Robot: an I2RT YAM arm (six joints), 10 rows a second.
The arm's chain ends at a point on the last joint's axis. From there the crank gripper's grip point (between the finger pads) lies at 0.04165 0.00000 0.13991 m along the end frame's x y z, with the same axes.
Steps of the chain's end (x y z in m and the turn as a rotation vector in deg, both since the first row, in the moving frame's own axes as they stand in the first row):
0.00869 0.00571 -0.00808 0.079 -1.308 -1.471
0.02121 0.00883 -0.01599 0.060 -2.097 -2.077
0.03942 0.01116 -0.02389 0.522 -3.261 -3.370
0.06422 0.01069 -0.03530 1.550 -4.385 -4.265
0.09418 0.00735 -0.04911 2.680 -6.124 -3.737
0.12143 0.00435 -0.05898 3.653 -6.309 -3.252
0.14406 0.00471 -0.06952 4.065 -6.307 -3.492
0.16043 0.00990 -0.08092 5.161 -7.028 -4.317
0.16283 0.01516 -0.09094 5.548 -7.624 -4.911
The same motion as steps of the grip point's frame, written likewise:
0.00547 0.00449 -0.00717 0.079 -1.308 -1.471
0.01603 0.00727 -0.01456 0.060 -2.097 -2.077
0.03129 0.00766 -0.02177 0.522 -3.261 -3.370
0.05316 0.00417 -0.03262 1.550 -4.385 -4.265
0.07873 -0.00150 -0.04569 2.680 -6.124 -3.737
0.10550 -0.00661 -0.05561 3.653 -6.309 -3.252
0.12808 -0.00741 -0.06624 4.065 -6.307 -3.492
0.14245 -0.00535 -0.07759 5.161 -7.028 -4.317
0.14322 -0.00133 -0.08749 5.548 -7.624 -4.911

